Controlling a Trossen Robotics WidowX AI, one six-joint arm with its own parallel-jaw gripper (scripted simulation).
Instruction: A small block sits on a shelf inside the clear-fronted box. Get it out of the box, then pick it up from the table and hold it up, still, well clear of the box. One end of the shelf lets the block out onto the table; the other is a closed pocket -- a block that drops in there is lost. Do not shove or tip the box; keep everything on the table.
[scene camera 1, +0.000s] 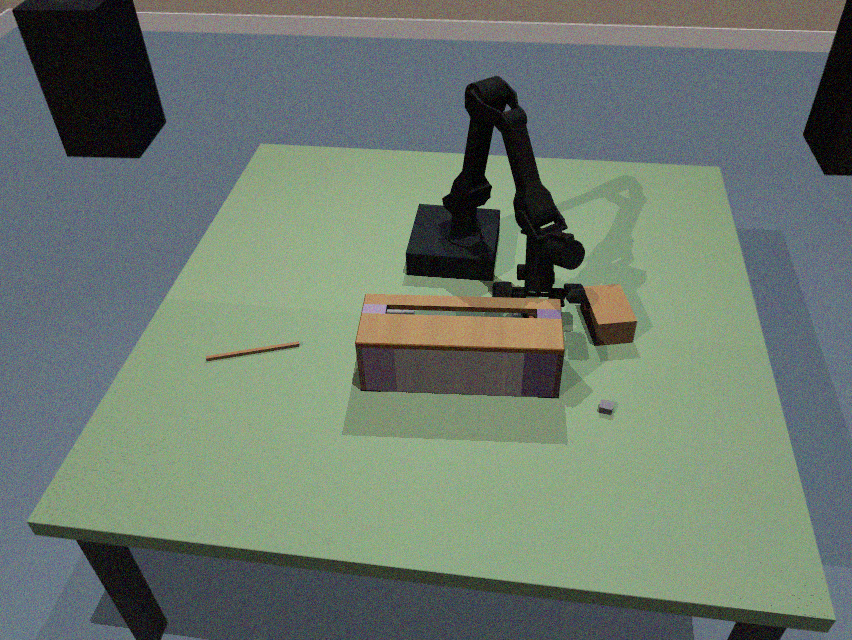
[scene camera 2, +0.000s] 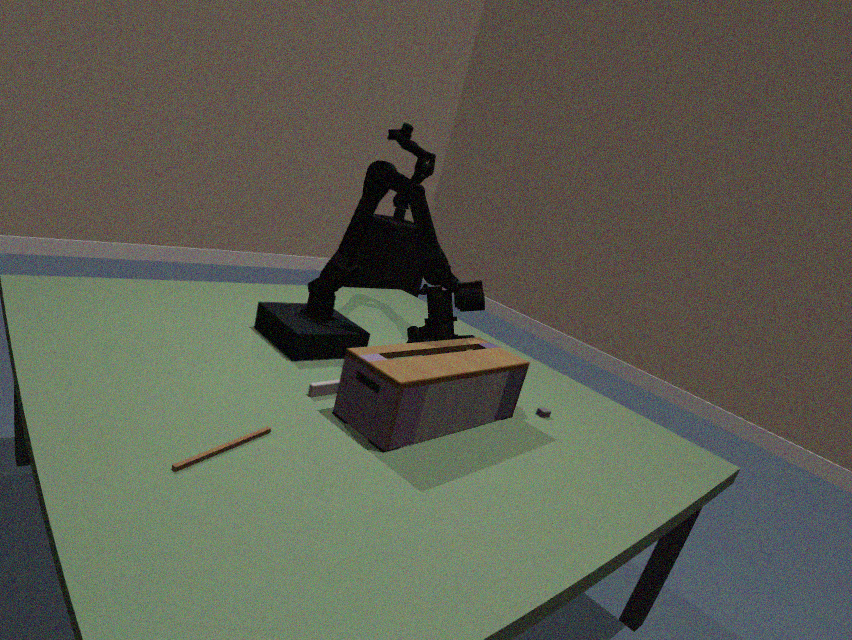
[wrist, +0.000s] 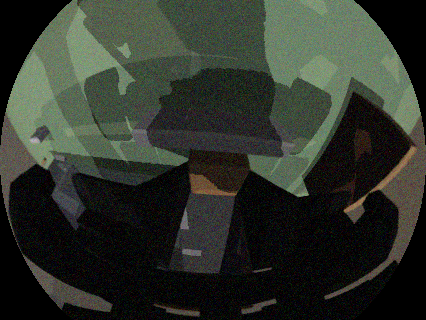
The pictures show: my gripper, a box, a thin wooden stick and a tan block.
My gripper shows as well in the wrist view.
